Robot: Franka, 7 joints.
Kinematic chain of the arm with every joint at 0, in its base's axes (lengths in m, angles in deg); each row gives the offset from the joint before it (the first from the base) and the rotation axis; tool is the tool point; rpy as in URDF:
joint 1: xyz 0 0 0.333 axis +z
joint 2: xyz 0 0 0 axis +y
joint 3: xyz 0 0 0.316 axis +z
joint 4: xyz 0.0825 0 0 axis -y
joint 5: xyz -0.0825 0 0.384 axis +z
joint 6: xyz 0 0 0 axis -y
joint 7: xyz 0.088 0 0 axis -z
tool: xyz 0 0 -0.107 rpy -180 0 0
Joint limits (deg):
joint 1: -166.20..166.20
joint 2: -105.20..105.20
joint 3: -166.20..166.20
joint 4: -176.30..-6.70
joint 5: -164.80..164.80
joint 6: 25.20..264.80
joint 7: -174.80..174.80
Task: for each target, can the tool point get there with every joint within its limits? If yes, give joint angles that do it. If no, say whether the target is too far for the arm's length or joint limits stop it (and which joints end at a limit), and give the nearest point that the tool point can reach.
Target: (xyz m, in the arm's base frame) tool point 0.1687 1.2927 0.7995
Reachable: no: too far | nearest point 0.1045 0.8009 0.6220 | short by 0.527 m
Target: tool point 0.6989 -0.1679 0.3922
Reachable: yes | joints -1.31 67.50 -64.18 -26.45 66.12 50.65 89.77
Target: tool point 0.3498 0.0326 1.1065
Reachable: yes | joints 68.49 20.28 -115.64 -41.04 139.30 122.47 -148.58
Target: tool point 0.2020 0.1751 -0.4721
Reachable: no: joint limits stop it (at a limit: joint 2) | nearest point 0.2041 0.1769 -0.3606 | short by 0.112 m
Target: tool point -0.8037 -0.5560 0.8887
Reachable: no: too far | nearest point -0.6133 -0.4243 0.7571 | short by 0.266 m
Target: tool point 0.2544 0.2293 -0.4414
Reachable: no: joint limits stop it (at a limit: joint 2) | nearest point 0.2484 0.2239 -0.3583 | short by 0.083 m
